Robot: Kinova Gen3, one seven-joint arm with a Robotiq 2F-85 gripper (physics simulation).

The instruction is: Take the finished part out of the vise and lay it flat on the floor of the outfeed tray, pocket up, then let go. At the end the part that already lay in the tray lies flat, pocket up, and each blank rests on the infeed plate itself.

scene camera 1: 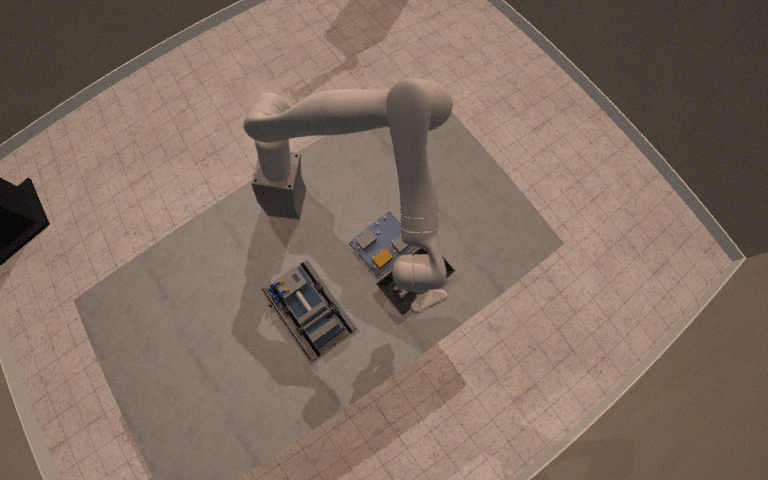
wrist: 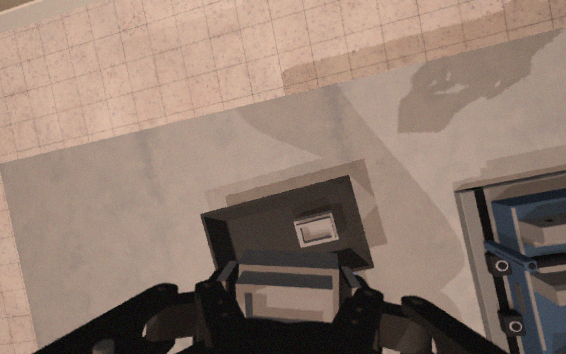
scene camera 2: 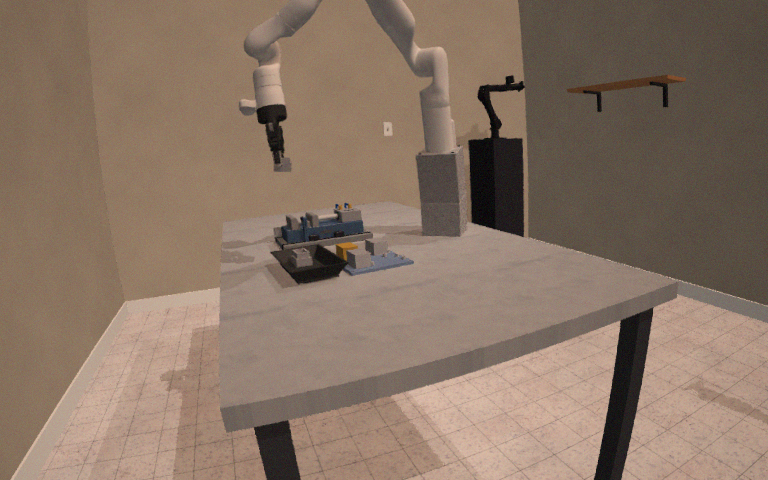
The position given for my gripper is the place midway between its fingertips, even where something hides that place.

I see my gripper (scene camera 2: 280,167).
My gripper is seen too in the wrist view (wrist: 288,279).
